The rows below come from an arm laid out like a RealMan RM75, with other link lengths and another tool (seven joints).
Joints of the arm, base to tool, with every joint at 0 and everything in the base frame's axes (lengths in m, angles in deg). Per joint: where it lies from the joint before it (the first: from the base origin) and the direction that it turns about. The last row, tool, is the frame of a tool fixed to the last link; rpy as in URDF.
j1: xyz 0 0 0.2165 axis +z
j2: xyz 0 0 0 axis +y
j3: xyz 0 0 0.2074 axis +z
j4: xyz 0 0 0 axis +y
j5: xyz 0 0 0.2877 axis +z
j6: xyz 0 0 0 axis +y
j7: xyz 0 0 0.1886 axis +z
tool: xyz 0.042 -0.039 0.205 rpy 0 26.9 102.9
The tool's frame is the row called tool.
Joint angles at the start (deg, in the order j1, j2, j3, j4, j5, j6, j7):
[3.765, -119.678, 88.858, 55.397, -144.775, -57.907, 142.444]
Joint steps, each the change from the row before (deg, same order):
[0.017, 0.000, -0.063, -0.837, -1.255, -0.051, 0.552]
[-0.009, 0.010, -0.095, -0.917, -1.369, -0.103, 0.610]
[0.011, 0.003, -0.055, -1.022, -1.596, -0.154, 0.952]
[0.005, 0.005, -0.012, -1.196, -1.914, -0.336, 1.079]
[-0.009, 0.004, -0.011, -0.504, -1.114, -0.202, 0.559]
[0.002, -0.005, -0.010, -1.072, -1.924, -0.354, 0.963]
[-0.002, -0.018, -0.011, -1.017, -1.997, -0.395, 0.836]
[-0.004, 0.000, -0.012, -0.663, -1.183, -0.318, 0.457]
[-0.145, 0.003, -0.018, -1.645, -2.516, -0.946, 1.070]
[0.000, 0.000, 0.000, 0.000, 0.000, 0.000, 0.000]
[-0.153, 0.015, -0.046, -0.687, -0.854, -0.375, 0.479]
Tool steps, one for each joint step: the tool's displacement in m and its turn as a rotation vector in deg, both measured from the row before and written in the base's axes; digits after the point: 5 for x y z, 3 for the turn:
[-0.00820, 0.00046, 0.00365, 0.570, -0.558, 0.915]
[-0.00876, 0.00034, 0.00428, 0.656, -0.587, 0.956]
[-0.00949, -0.00009, 0.00476, 0.847, -0.464, 0.997]
[-0.01018, -0.00072, 0.00562, 0.992, -0.618, 1.039]
[-0.00433, -0.00020, 0.00431, 0.661, -0.394, 0.453]
[-0.00955, -0.00089, 0.00636, 1.051, -0.679, 0.992]
[-0.00931, -0.00103, 0.00713, 1.110, -0.831, 0.981]
[-0.00575, -0.00099, 0.00419, 0.648, -0.521, 0.576]
[-0.01150, -0.00284, 0.00833, 1.388, -1.031, 1.061]
[0.00000, 0.00000, 0.00000, 0.000, 0.000, 0.000]
[-0.00391, -0.00096, 0.00275, 0.504, -0.223, 0.338]

